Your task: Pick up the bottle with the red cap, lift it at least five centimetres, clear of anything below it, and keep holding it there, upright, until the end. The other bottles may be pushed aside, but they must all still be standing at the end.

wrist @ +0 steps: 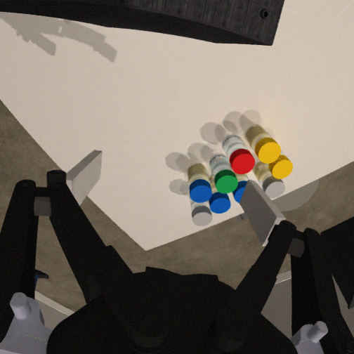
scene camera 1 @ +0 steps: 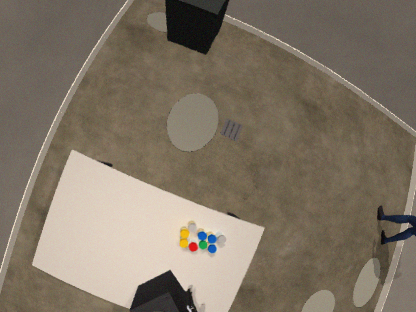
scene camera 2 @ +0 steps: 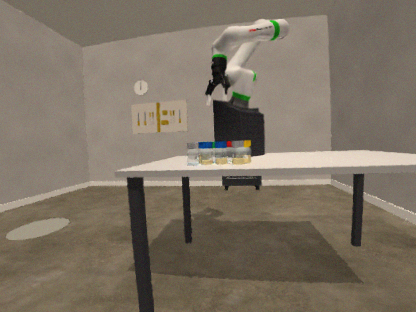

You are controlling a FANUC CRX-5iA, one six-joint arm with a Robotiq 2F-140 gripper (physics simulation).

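Places are measured from the arm's base along level axes (x ahead, y left, z up), in centimetres.
Pixels of known places: gripper, between the fingertips: point(scene camera 1: 196, 295) point(scene camera 2: 215, 102); arm's base, origin of its link: point(scene camera 2: 237, 106).
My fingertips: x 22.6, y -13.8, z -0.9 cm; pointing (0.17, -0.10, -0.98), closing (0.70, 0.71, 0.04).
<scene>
Ahead of a thing's pixels: the offset from my fingertips to its top centre. Level surfaces: height alone.
The red-capped bottle {dx +19.1, dy +6.5, dz -23.3 cm} point(scene camera 1: 193, 246) point(scene camera 2: 229, 144) point(wrist: 242, 161) stands upright on the white table {dz -33.8 cm} point(scene camera 1: 115, 215) point(scene camera 2: 320, 162) point(wrist: 125, 100), in a tight cluster. A yellow-capped bottle {dx +19.7, dy +12.9, dz -23.3 cm} point(scene camera 1: 184, 243) point(wrist: 268, 150) and the green-capped bottle {dx +22.2, dy +0.9, dz -23.3 cm} point(scene camera 1: 203, 244) point(wrist: 226, 181) stand on either side of it. Other blue-, yellow- and grey-capped bottles stand around them, all upright. In scene camera 2 the front bottles hide most of the red-capped one. My gripper point(scene camera 2: 217, 95) point(wrist: 174, 178) is open and empty, well above the table and off to the side of the cluster. Its right finger partly covers a blue cap in the wrist view.
The arm's black pedestal point(scene camera 1: 161, 292) point(scene camera 2: 240, 131) stands at the table's robot side. The cluster lies near one corner of the table, close to its far long edge in scene camera 1. A black cabinet point(scene camera 1: 195, 27) stands on the floor away from the table.
</scene>
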